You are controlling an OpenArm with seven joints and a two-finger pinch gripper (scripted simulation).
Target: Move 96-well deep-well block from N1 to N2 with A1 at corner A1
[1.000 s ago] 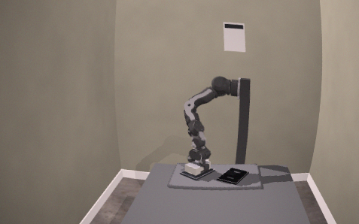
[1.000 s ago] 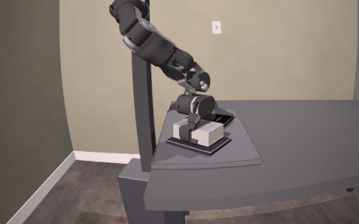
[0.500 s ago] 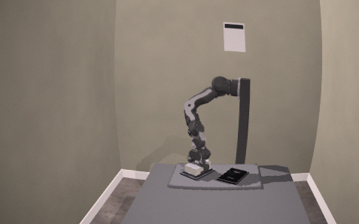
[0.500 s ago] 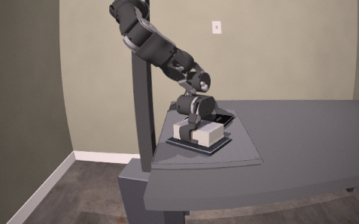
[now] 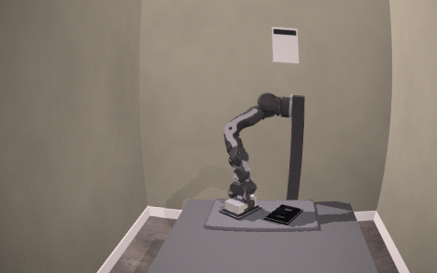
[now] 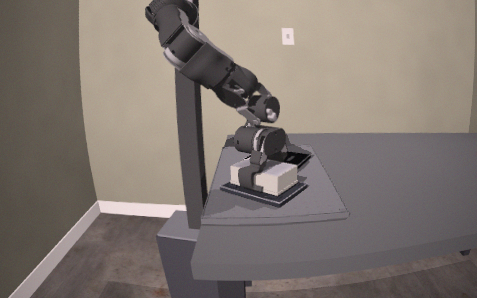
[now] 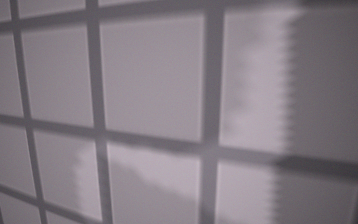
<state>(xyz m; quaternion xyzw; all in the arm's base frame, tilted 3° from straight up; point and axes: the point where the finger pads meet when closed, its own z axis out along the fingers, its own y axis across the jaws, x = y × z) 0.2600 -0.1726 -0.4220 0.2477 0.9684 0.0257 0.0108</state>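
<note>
My gripper is now 2 cm below the white deep-well block. From my hand the other things lie so: plate nest N1 (21 cm to the left, 2 cm below, 2 cm ahead); A1 mark (8 cm to the left, 4 cm behind, 1 cm below); plate nest N2 (2 cm below).
</note>
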